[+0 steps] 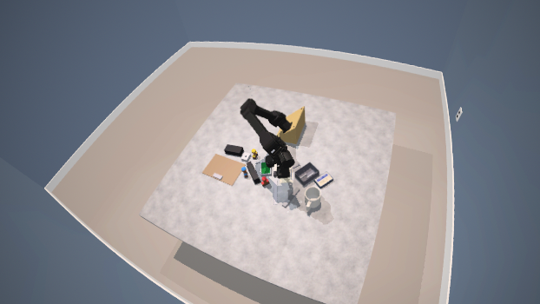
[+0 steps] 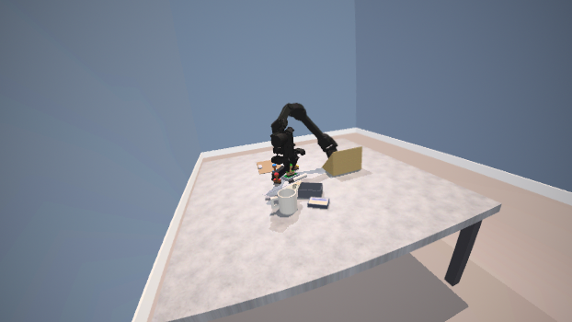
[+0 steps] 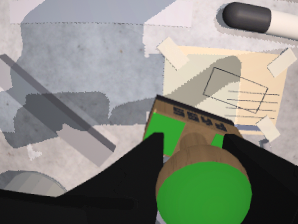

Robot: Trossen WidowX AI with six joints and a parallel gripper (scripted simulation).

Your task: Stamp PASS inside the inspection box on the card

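The cream card lies 100 mm below my gripper tip, 40 mm behind it and 10 mm to the right of it. Round my gripper tip: dark-capped marker: 90 mm below, 70 mm to the right, 60 mm behind; red stamp: 100 mm to the right, 80 mm below, 40 mm ahead; green stamp: right at my gripper tip.
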